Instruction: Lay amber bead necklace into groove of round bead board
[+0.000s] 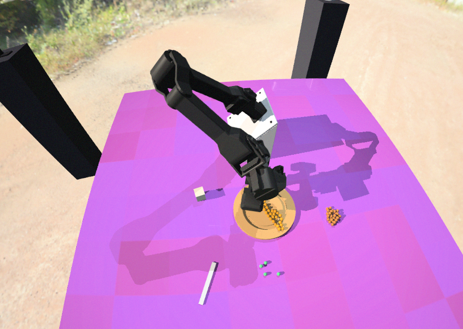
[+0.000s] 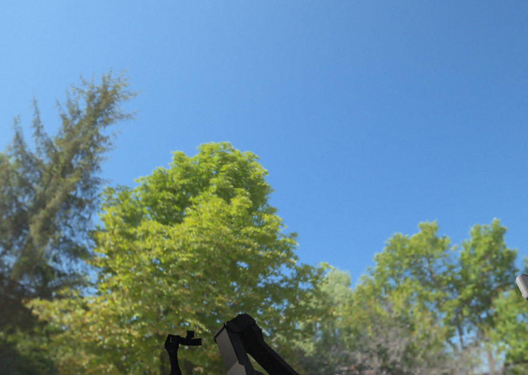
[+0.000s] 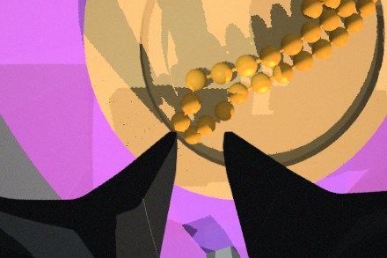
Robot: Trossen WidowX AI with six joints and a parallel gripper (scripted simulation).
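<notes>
The round tan bead board lies 6 cm ahead of my gripper tip, 2 cm to the left of it and 1 cm below it. The rest, counted from my gripper tip: small cream cube 4 cm behind, 17 cm to the right; white bar 23 cm ahead, 20 cm to the right, 2 cm below.
</notes>
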